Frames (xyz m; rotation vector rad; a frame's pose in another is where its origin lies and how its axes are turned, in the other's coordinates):
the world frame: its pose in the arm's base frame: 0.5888 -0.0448 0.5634 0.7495 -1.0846 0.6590
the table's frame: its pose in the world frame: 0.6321 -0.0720 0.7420 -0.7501 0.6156 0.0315
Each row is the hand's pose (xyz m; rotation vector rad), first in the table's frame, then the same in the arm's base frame.
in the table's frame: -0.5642 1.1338 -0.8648 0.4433 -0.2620 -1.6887
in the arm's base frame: 0.2462 0.2066 0.0706 0.9062 -0.7169 -1.0702
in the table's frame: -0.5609 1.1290 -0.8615 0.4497 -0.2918 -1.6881
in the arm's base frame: 0.2480 0.2035 0.0762 0.9192 -0.7422 -1.0682
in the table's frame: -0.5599 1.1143 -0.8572 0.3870 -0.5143 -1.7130
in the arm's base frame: 0.2507 0.1904 0.0837 0.9277 -0.9537 -1.1184
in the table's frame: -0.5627 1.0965 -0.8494 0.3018 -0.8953 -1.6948
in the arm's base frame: 0.2496 0.1729 0.0925 0.9455 -1.3188 -1.1482
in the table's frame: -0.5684 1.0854 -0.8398 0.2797 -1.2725 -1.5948
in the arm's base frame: 0.2432 0.1602 0.0993 0.9987 -1.6792 -1.0858
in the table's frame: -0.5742 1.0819 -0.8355 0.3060 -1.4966 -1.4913
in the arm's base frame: 0.2375 0.1546 0.1001 1.0565 -1.8916 -0.9938
